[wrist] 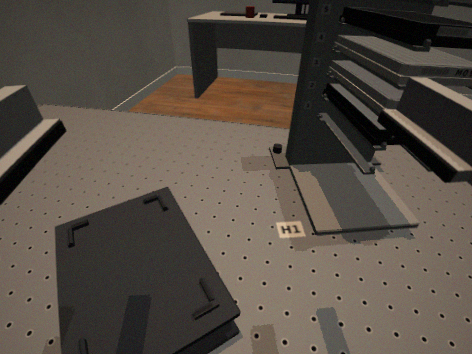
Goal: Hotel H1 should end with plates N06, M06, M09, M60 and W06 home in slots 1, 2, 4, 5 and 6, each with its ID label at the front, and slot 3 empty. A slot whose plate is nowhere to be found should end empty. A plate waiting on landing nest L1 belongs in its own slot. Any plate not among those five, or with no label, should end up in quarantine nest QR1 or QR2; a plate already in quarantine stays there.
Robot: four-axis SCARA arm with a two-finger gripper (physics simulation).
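The gripper [225, 142] is open, with one finger at each side edge of the view and no plate between the fingers. Hotel H1 [304, 132] stands at the right, its label lying on the table before its base. Its lowest visible rail is bare. Above that are a thin black plate [355, 114], a grey plate [367, 80], a thicker grey plate [400, 56] and a black plate [390, 24]. The thicker grey plate carries a label starting "M0"; its end is cut off. The right finger hides part of the stack. A dark nest [135, 255] with corner brackets holds no plate; its name does not show.
The perforated table top [215, 200] extends around the nest and hotel. A small black knob [277, 148] sits beside the hotel's base plate [312, 200]. Beyond the table edge, a desk [202, 60] with a red object [250, 12] stands on a wooden floor [240, 97].
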